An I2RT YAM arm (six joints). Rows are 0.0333 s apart.
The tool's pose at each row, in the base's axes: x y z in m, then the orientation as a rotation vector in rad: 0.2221, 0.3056, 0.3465, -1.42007, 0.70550, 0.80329; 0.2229, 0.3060, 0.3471, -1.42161, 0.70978, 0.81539; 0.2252, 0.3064, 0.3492, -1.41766, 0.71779, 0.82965; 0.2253, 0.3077, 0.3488, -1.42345, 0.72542, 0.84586; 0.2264, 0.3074, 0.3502, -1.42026, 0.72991, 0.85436; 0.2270, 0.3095, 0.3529, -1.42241, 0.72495, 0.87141
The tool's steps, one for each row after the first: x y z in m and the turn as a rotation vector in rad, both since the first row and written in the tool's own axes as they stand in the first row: 0.0000, -0.0010, 0.0004, -0.00582, -0.00222, 0.01027; -0.0004, -0.0041, 0.0008, -0.00741, -0.00554, 0.02483; 0.0000, -0.0040, 0.0020, -0.01809, -0.00558, 0.03934; -0.0005, -0.0057, 0.0017, -0.01844, -0.00808, 0.04793; -0.0023, -0.0077, 0.0039, -0.02852, -0.01789, 0.05557
